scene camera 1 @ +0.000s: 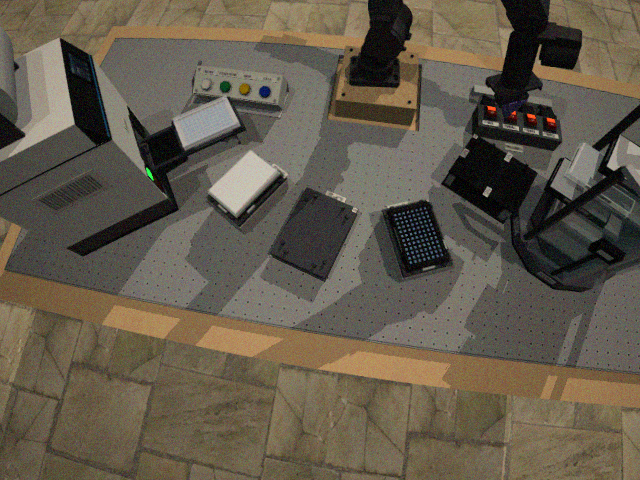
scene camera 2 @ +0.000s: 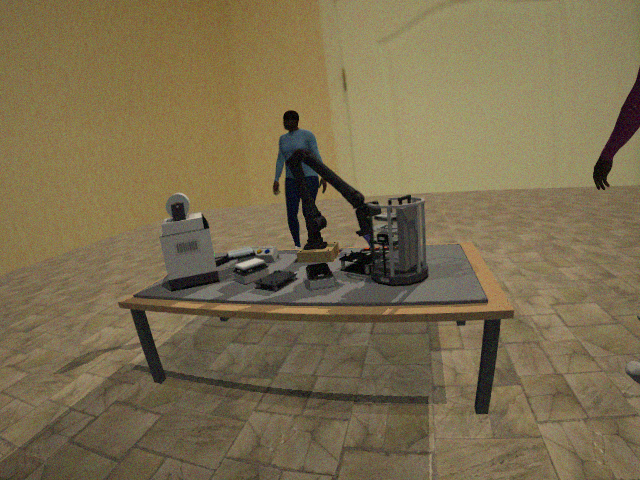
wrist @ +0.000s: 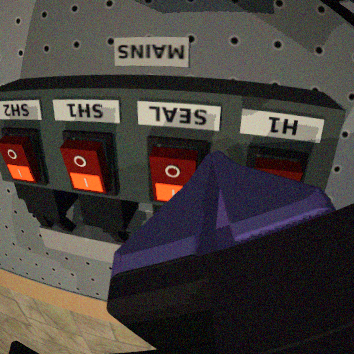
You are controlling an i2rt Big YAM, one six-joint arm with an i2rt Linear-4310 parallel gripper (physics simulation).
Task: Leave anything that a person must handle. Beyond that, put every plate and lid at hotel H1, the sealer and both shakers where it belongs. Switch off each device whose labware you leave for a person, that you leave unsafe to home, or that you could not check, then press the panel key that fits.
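Pixels of known places: gripper, fingertip midpoint: [scene camera 1: 505,116] [wrist: 216,163]; arm's base, origin of the base link: [scene camera 1: 374,73] [scene camera 2: 315,247].
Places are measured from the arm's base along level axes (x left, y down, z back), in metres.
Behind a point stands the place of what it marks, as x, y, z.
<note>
My gripper [scene camera 1: 513,104] [scene camera 2: 367,240] @(0.308, -0.008, -0.107) [wrist: 216,163] @(0.308, -0.008, -0.107) is shut and empty, its purple tips over the mains box [scene camera 1: 515,135] @(0.342, 0.021, -0.139) [wrist: 230,122] @(0.302, 0.010, -0.121), at the SEAL and H1 switches. The SEAL switch [wrist: 172,162] @(0.329, -0.003, -0.106), SH1 switch [wrist: 82,162] @(0.378, -0.002, -0.106) and SH2 switch [wrist: 18,156] @(0.425, -0.001, -0.110) show lit lower halves marked I. The H1 switch [scene camera 1: 491,111] @(0.279, -0.002, -0.093) [wrist: 280,166] @(0.279, -0.001, -0.103) is partly hidden in the wrist view but glows in scene view 1. The sealer [scene camera 1: 93,175] @(-0.486, -0.169, -0.403) [scene camera 2: 187,253] @(-0.537, -0.122, -0.432) has a pale plate [scene camera 1: 207,124] @(-0.353, -0.059, -0.215) on its tray. A white-topped block [scene camera 1: 245,183] @(-0.257, -0.033, -0.338) and a dark-welled plate [scene camera 1: 416,235] @(0.083, -0.018, -0.423) sit on separate bases. The hotel [scene camera 1: 555,279] @(0.378, 0.011, -0.488) [scene camera 2: 400,279] @(0.431, 0.021, -0.501) holds clear labware.
The key panel [scene camera 1: 240,100] @(-0.318, 0.008, -0.092) has white, green, yellow and blue keys. A dark flat unit [scene camera 1: 315,232] @(-0.113, 0.019, -0.415) lies mid-table. A black unit with small tags [scene camera 1: 491,178] @(0.251, -0.010, -0.281) lies between the mains box and hotel. A person [scene camera 2: 298,149] stands behind the table; another's arm [scene camera 2: 622,124] shows at right.
</note>
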